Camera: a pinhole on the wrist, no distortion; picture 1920 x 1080 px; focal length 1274.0 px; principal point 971.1 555.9 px. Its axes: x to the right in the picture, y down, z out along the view. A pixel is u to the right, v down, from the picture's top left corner.
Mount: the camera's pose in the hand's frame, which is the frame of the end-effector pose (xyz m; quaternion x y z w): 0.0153 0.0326 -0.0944 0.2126 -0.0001 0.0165 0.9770
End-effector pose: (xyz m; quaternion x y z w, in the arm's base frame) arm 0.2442 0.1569 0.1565 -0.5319 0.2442 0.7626 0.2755
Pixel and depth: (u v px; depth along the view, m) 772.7 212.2 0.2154
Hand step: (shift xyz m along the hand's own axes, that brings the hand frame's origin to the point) -0.0149 -0.1108 0.0771
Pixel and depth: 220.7 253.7 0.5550
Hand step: -0.3034 -0.3282 0.3534
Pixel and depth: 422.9 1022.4 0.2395
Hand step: -0.0889 0.0095 0.1591
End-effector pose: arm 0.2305 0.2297 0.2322 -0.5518 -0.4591 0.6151 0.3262
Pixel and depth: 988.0 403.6 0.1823
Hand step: 0.0197 -0.0629 0.0624
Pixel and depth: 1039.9 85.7 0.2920
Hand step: 0.0365 -0.1862 0.1265
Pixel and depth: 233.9 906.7 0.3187
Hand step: -0.1697 -0.0260 0.2306
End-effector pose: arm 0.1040 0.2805 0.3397 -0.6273 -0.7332 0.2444 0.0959
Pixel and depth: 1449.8 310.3 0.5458
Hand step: 0.2274 -0.2832 0.3598
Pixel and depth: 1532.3 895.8 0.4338
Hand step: 0.2055 -0.0362 0.3496
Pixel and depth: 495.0 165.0 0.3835
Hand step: -0.1215 -0.2383 0.2045
